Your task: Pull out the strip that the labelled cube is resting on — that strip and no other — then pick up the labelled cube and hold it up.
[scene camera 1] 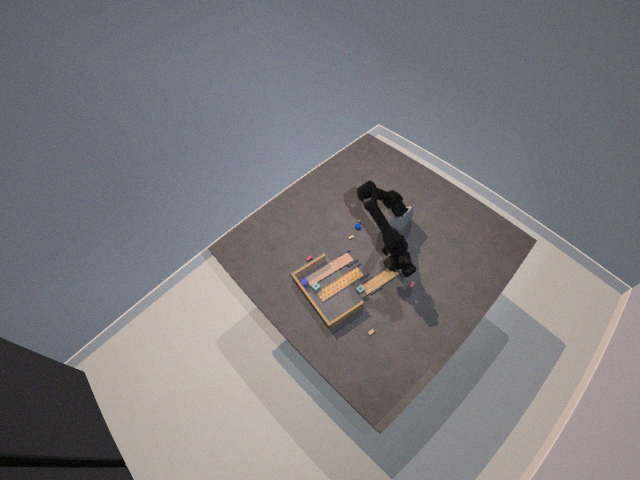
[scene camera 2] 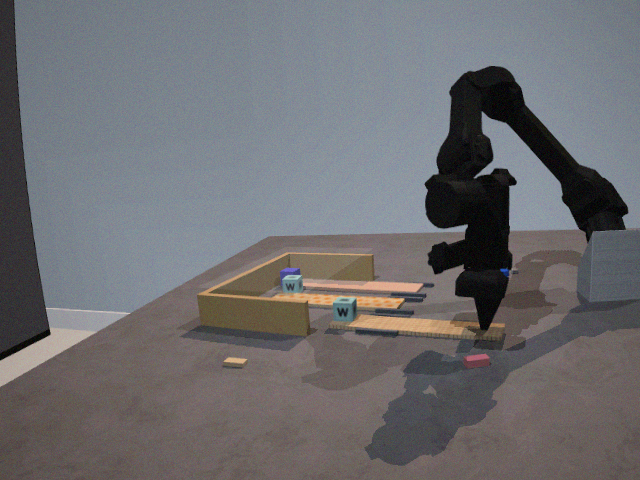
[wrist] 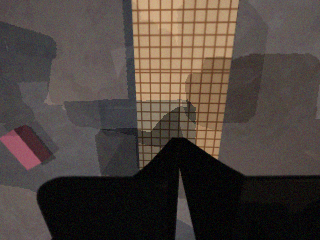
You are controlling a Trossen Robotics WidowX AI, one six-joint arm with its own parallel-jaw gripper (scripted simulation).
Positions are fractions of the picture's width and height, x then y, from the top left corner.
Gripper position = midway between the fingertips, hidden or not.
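Note:
My gripper (scene camera 2: 0.76, 0.69) is visible; the wrist view also shows the gripper (wrist: 0.56, 0.60).

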